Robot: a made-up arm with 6 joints. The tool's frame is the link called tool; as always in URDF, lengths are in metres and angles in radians.
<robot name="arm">
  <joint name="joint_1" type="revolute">
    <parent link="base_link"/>
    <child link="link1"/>
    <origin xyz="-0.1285 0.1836 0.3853"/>
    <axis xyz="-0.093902 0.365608 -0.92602"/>
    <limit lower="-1.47" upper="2.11" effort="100" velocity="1"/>
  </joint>
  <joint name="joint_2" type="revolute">
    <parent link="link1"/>
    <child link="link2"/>
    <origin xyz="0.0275 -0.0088 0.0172"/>
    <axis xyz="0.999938 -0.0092 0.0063"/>
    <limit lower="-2.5" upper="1.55" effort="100" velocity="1.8"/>
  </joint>
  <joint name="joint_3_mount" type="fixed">
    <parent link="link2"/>
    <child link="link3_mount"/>
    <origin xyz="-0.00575 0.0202 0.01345"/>
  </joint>
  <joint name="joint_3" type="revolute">
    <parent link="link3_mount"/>
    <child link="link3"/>
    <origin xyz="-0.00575 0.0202 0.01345"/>
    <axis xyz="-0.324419 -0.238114 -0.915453"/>
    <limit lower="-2.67" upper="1.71" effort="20" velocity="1.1"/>
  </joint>
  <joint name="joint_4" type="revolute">
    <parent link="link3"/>
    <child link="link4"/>
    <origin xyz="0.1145 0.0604 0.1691"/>
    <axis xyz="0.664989 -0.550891 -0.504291"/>
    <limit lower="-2.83" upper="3.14" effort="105" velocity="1.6"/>
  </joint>
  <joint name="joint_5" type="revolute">
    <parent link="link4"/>
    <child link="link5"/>
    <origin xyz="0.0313 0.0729 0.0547"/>
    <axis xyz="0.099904 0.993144 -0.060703"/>
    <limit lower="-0.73" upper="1.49" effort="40" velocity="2.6"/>
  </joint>
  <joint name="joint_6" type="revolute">
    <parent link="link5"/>
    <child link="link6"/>
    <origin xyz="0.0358 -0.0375 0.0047"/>
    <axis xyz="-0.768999 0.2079 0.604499"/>
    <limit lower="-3.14" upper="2.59" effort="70" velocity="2.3"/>
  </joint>
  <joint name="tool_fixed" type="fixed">
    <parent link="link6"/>
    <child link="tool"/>
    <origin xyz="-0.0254 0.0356 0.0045" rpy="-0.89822 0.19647 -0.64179"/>
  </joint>
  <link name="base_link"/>
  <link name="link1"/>
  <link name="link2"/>
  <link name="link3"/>
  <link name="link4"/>
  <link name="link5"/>
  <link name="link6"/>
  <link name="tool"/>
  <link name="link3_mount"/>
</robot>
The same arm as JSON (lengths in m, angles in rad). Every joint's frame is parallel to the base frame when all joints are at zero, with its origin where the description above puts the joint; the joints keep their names.
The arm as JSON. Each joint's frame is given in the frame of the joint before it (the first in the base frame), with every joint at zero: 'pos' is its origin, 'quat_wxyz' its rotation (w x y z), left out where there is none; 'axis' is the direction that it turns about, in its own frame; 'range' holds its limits. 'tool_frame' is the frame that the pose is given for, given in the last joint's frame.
{
  "length_unit": "m",
  "angle_unit": "rad",
  "joints": [
    {
      "joint": "joint_1",
      "pos": [
        -0.1285,
        0.1836,
        0.3853
      ],
      "axis": [
        -0.093902,
        0.365608,
        -0.92602
      ],
      "range": [
        -1.47,
        2.11
      ]
    },
    {
      "joint": "joint_2",
      "pos": [
        0.0275,
        -0.0088,
        0.0172
      ],
      "axis": [
        0.999938,
        -0.0092,
        0.0063
      ],
      "range": [
        -2.5,
        1.55
      ]
    },
    {
      "joint": "joint_3",
      "pos": [
        -0.0115,
        0.0404,
        0.0269
      ],
      "axis": [
        -0.324389,
        -0.238092,
        -0.915469
      ],
      "range": [
        -2.67,
        1.71
      ]
    },
    {
      "joint": "joint_4",
      "pos": [
        0.1145,
        0.0604,
        0.1691
      ],
      "axis": [
        0.664989,
        -0.550891,
        -0.504291
      ],
      "range": [
        -2.83,
        3.14
      ]
    },
    {
      "joint": "joint_5",
      "pos": [
        0.0313,
        0.0729,
        0.0547
      ],
      "axis": [
        0.099904,
        0.993144,
        -0.060703
      ],
      "range": [
        -0.73,
        1.49
      ]
    },
    {
      "joint": "joint_6",
      "pos": [
        0.0358,
        -0.0375,
        0.0047
      ],
      "axis": [
        -0.768999,
        0.2079,
        0.604499
      ],
      "range": [
        -3.14,
        2.59
      ]
    }
  ],
  "tool_frame": {
    "pos": [
      -0.0254,
      0.0356,
      0.0045
    ],
    "quat_wxyz": [
      0.864159,
      -0.382148,
      0.220123,
      -0.24236
    ]
  }
}

